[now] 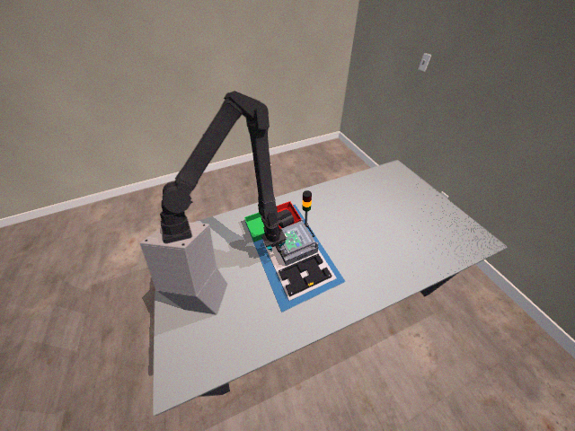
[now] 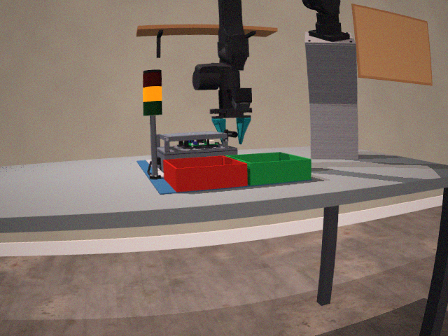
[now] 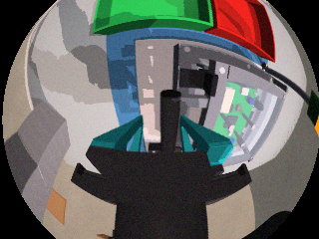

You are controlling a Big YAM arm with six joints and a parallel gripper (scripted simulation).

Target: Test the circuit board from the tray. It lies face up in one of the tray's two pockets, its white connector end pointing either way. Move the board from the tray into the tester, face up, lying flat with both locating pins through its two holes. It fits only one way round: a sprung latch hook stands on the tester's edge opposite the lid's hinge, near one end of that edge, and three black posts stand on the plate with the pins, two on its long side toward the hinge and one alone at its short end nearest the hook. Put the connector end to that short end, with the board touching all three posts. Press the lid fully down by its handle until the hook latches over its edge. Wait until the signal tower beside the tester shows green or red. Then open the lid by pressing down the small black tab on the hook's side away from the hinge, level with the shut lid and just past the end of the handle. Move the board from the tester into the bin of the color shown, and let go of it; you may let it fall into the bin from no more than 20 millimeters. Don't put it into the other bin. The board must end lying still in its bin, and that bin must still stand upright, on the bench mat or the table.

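Right now my hand is 30 mm short of the latch hook, 60 mm to the right of it and 20 mm below it. Round my hand: tester lid (90 mm ahead, 20 mm above); then tester plate (100 mm ahead); then green circuit board (90 mm ahead).
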